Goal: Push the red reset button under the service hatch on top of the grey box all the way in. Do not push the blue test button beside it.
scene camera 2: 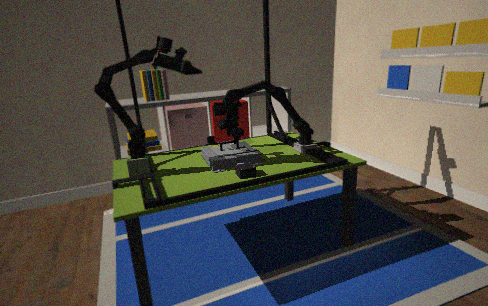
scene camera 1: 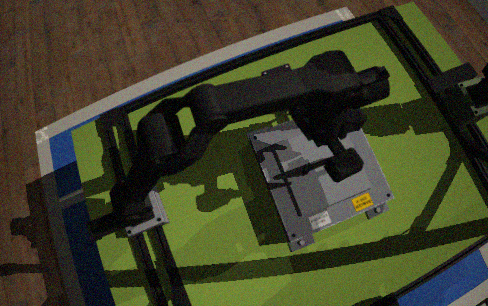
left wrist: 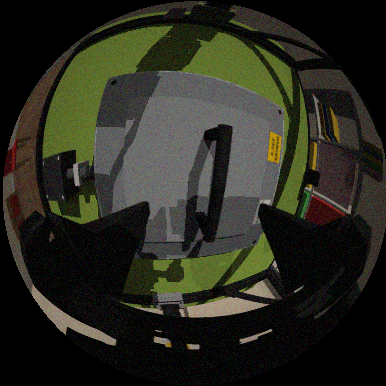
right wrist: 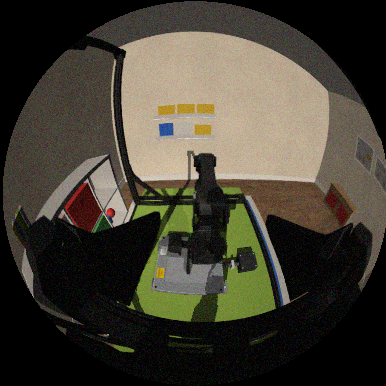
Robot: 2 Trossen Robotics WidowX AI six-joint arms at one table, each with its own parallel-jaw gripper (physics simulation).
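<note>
The grey box (scene camera 1: 295, 235) (scene camera 2: 235, 161) (left wrist: 260, 112) (right wrist: 192, 287) lies on the green table. The hatch on top (left wrist: 150, 165) looks down, with a black bar handle (scene camera 1: 300, 171) (left wrist: 219, 185) (right wrist: 189, 262) raised above it. The red reset button and the blue test button do not show in any view. My left gripper (scene camera 1: 332, 137) (scene camera 2: 235, 136) (left wrist: 205, 208) is open and empty, low over the box; in the left wrist view its fingers stand on both sides of the handle's near part, apart from it. My right gripper (scene camera 2: 192, 69) is open and empty, high above the table.
A black block (scene camera 2: 246, 172) (left wrist: 56, 172) (right wrist: 247, 260) with a short light fitting stands beside the box. A yellow label (scene camera 1: 362, 202) (left wrist: 274, 147) (right wrist: 160, 272) is on the box's edge. Dark rails (scene camera 2: 220, 186) run along the table's edges. A shelf unit stands behind the table.
</note>
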